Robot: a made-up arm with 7 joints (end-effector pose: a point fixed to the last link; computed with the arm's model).
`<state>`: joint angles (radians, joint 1 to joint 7).
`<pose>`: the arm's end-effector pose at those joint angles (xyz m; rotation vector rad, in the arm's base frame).
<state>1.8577 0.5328 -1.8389 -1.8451 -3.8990 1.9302 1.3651</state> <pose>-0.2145 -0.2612 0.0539 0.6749 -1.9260 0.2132</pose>
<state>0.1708 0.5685 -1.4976 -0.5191 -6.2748 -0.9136 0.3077</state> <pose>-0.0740 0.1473 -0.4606 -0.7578 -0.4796 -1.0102</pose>
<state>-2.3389 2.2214 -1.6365 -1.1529 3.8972 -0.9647 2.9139</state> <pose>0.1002 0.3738 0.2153 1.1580 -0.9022 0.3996</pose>
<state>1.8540 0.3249 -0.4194 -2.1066 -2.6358 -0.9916 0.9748</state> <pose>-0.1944 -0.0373 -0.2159 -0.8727 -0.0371 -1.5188</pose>
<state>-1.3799 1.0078 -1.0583 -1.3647 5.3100 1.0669 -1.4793</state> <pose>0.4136 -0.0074 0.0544 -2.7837 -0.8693 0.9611</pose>
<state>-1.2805 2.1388 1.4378 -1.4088 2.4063 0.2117 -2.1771</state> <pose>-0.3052 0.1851 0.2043 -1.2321 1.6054 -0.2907</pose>
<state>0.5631 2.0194 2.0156 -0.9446 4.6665 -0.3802 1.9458</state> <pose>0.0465 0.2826 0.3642 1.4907 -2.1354 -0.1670</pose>
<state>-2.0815 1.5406 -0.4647 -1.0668 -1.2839 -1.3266 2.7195</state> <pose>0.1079 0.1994 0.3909 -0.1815 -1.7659 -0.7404</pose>
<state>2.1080 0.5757 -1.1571 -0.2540 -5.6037 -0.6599 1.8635</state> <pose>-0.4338 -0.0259 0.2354 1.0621 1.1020 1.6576</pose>
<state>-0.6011 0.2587 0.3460 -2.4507 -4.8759 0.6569 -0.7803</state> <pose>0.2033 0.0429 0.0739 -0.5190 -2.5265 -0.7964</pose>
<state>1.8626 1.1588 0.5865 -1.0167 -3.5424 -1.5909 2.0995</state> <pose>-0.2300 0.3945 0.0087 0.3271 2.7583 -0.3826</pose>
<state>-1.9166 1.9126 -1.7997 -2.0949 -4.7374 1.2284 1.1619</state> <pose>0.2597 0.1182 0.0757 0.0555 -0.4608 0.5326</pose>
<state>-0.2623 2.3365 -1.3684 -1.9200 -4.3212 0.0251 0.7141</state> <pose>0.0980 0.3098 -0.0493 0.1400 -0.5873 0.9313</pose>
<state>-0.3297 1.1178 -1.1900 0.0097 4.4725 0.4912 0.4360</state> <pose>0.1107 0.4375 -0.1926 1.4372 1.2335 -2.1676</pose>
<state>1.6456 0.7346 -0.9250 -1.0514 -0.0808 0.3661 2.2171</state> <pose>-0.4402 0.0139 -0.1080 0.8631 0.9742 1.3311</pose>
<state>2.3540 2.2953 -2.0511 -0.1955 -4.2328 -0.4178 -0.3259</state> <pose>0.1160 0.4734 0.0812 0.3502 1.9294 -1.9372</pose>
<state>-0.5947 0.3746 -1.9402 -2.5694 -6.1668 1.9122 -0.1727</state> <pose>-0.0299 -0.1381 -0.1329 0.1311 -0.3118 -2.3636</pose>
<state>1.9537 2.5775 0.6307 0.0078 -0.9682 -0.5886 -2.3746</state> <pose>0.2774 0.4034 0.0333 0.9364 -0.9456 1.1009</pose>
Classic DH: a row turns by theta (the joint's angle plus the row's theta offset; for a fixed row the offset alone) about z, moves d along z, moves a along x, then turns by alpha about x. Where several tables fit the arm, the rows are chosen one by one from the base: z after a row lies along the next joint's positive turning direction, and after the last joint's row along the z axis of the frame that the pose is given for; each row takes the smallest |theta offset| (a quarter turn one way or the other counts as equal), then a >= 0, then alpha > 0; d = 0 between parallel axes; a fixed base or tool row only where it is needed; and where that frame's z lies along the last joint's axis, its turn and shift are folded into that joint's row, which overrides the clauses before.
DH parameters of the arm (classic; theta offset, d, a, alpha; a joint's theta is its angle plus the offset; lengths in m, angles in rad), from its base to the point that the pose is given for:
base (fixed): 0 0 0 -1.2217
joint 1: 1.5708 0 0 1.5708
joint 2: 1.2217 0 0 -1.5708
joint 3: -1.5708 -0.2386 0.0268 -1.5708
joint 4: 0 0 -0.0306 1.5708
joint 5: 0 -0.2523 0 -1.5708
joint 6: 0 0 0 1.5708
joint 7: 0 0 0 0

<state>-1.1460 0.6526 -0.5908 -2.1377 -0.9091 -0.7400 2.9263</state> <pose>0.2386 -0.1346 0.0845 -1.5459 -0.6453 -1.3601</pose>
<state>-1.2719 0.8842 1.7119 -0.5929 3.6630 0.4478 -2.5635</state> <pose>0.3076 0.3763 0.0138 0.7361 1.7407 -1.6998</pose>
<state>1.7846 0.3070 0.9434 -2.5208 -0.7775 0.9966 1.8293</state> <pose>-0.0813 0.1835 -0.0413 1.6235 -1.1458 0.7433</pose>
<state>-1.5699 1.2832 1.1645 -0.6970 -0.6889 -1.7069 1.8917</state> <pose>0.1465 0.4038 0.2164 0.5501 2.4319 1.0824</pose>
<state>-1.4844 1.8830 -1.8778 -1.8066 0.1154 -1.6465 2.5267</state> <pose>0.2654 0.2243 -0.0330 -1.4689 0.0976 -0.3435</pose>
